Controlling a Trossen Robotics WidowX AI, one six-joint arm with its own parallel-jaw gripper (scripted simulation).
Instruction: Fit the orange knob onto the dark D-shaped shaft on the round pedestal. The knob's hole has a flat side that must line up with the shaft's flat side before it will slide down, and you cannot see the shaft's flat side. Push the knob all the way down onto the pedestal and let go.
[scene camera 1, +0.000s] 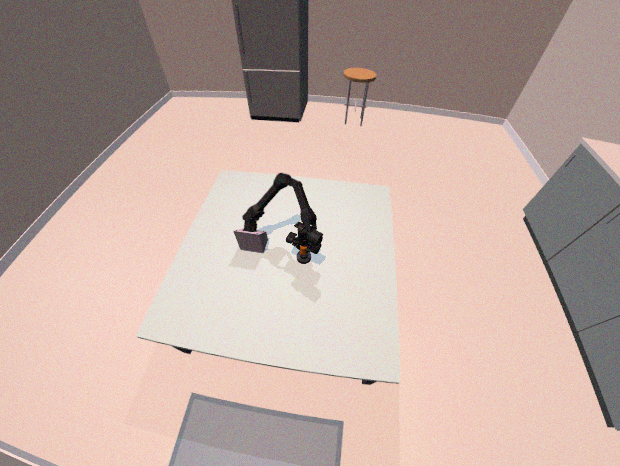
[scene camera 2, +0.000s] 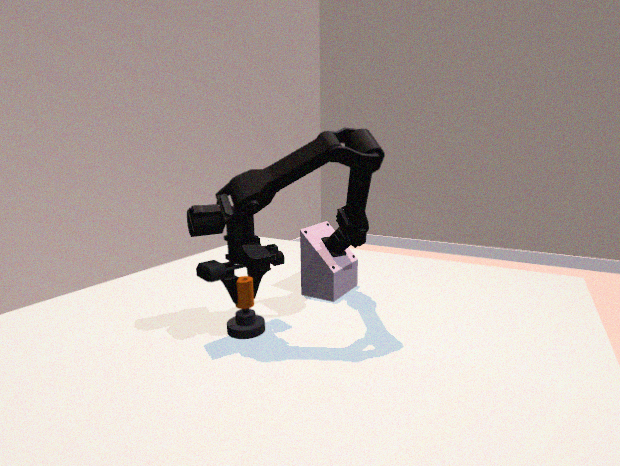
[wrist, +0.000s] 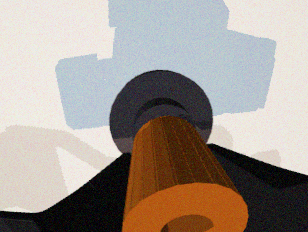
Labels:
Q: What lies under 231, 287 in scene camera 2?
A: My gripper.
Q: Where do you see an orange knob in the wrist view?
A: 173, 173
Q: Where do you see my gripper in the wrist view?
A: At 168, 156

